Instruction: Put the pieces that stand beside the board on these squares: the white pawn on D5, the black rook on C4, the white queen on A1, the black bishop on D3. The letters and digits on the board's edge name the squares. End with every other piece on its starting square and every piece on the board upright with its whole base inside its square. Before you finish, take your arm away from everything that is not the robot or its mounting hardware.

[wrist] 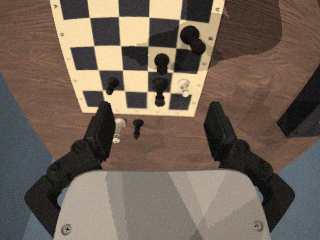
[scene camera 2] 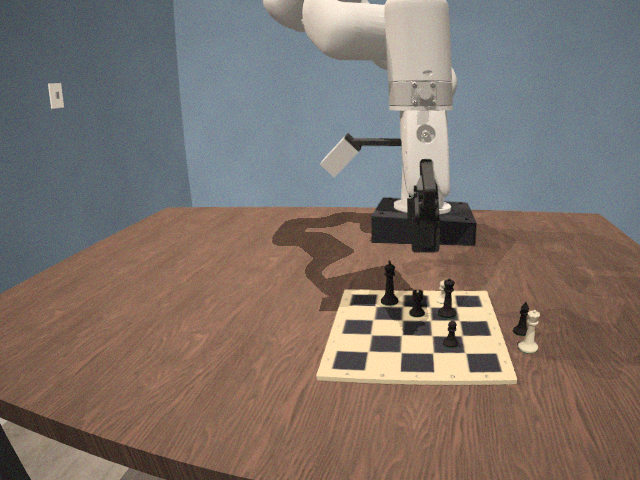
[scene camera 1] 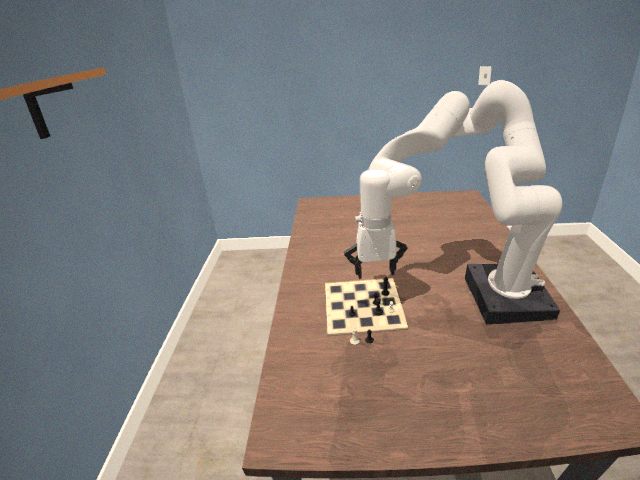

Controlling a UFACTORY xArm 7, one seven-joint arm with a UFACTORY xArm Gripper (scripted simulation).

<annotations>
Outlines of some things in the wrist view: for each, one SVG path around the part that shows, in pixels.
A chessboard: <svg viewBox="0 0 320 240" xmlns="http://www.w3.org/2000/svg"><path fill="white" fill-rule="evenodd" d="M50 0L61 49L82 112L96 113L100 102L108 101L111 104L113 113L194 116L212 55L225 0ZM181 79L189 81L189 87L187 88L189 90L188 97L183 97L181 89L178 88L178 81ZM156 78L164 78L168 84L167 89L163 93L166 101L163 107L155 106L155 96L157 94L152 88L152 81ZM118 79L118 87L114 88L112 95L107 95L108 79L111 77ZM159 53L164 53L169 57L168 73L163 76L157 73L157 66L154 62L155 56ZM184 27L192 25L198 29L199 39L206 45L204 54L193 54L190 45L182 42L180 32Z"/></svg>
</annotations>
